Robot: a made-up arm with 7 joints.
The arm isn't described. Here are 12 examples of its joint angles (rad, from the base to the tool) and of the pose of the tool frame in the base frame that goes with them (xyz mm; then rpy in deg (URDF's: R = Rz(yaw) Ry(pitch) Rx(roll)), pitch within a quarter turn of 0, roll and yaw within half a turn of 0).
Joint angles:
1: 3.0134 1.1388 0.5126 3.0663 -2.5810 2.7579 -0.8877
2: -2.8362 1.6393 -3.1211 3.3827 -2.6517 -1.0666 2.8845
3: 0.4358 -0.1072 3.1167 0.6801 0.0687 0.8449 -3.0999
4: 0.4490 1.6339 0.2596 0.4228 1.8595 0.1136 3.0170
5: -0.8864 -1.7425 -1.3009 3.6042 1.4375 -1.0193 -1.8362
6: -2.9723 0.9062 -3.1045 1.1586 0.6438 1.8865 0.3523
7: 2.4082 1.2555 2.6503 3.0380 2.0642 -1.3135 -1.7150
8: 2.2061 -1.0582 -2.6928 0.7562 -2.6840 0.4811 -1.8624
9: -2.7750 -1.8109 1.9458 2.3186 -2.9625 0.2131 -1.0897
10: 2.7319 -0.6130 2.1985 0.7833 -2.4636 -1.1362 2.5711
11: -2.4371 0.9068 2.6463 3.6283 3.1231 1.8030 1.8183
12: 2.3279 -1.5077 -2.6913 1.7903 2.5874 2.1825 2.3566
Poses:
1: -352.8 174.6 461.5 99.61 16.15 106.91
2: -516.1 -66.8 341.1 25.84 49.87 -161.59
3: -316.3 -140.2 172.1 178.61 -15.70 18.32
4: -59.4 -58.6 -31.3 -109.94 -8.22 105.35
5: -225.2 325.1 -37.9 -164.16 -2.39 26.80
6: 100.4 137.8 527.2 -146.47 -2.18 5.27
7: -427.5 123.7 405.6 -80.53 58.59 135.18
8: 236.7 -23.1 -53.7 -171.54 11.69 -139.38
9: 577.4 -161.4 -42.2 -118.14 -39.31 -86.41
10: 161.2 -118.5 207.9 -170.13 30.61 -74.81
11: -464.7 -225.2 332.7 -173.52 -22.13 96.34
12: 530.4 -263.6 79.2 10.03 -28.92 122.14
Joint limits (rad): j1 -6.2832..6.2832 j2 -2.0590..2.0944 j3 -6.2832..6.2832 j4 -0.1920..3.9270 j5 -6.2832..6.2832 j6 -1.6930..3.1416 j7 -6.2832..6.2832
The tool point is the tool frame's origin. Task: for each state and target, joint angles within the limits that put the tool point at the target. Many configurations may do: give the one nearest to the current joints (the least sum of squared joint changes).
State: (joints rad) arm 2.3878 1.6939 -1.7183 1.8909 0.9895 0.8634 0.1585
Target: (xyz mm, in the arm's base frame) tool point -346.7 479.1 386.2
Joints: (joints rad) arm 3.0423 1.6746 -2.0552 1.7346 0.9429 0.9196 0.1585
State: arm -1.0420 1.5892 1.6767 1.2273 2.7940 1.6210 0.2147
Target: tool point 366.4 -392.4 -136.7
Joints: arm -1.5205 2.0716 1.1671 1.6962 3.0463 1.7147 0.2147
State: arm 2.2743 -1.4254 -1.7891 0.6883 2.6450 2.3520 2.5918
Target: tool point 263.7 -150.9 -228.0
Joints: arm 1.9389 -1.9238 -2.6746 1.0744 3.0814 2.1663 2.5918
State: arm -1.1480 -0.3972 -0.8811 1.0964 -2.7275 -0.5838 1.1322
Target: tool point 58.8 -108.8 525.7
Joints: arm -0.9854 -0.8136 -0.4652 1.2010 -2.4444 -0.8266 1.1322
